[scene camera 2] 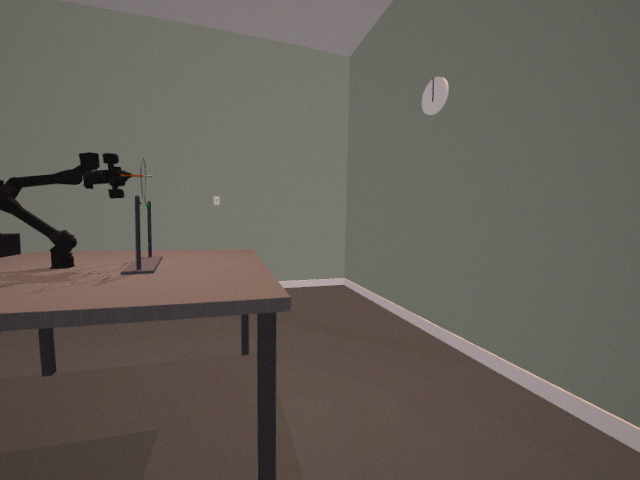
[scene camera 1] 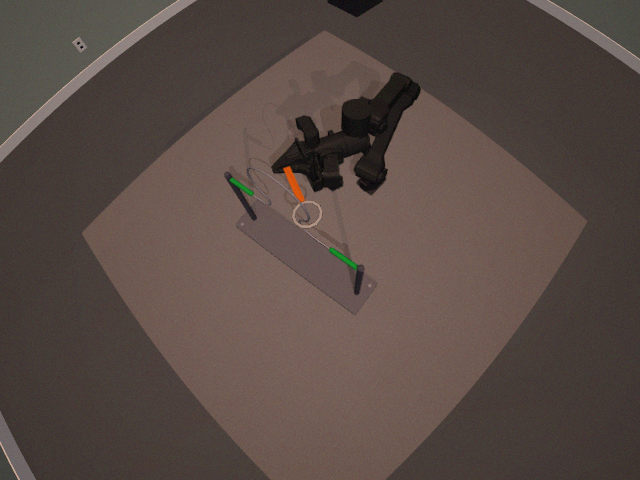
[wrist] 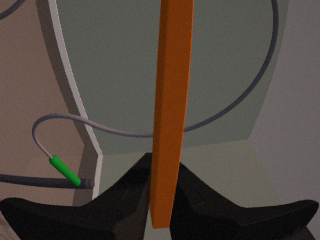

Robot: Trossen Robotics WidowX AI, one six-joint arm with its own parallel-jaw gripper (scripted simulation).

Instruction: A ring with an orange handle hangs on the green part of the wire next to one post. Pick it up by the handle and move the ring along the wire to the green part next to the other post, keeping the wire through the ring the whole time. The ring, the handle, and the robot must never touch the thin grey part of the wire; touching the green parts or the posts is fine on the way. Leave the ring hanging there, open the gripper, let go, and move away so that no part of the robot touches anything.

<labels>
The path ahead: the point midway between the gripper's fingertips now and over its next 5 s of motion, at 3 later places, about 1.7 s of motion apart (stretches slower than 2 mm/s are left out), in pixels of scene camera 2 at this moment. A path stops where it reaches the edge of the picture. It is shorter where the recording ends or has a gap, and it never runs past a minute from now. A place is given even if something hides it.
My gripper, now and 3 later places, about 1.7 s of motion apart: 131, 175; 131, 168; 130, 186; 133, 228
</labels>
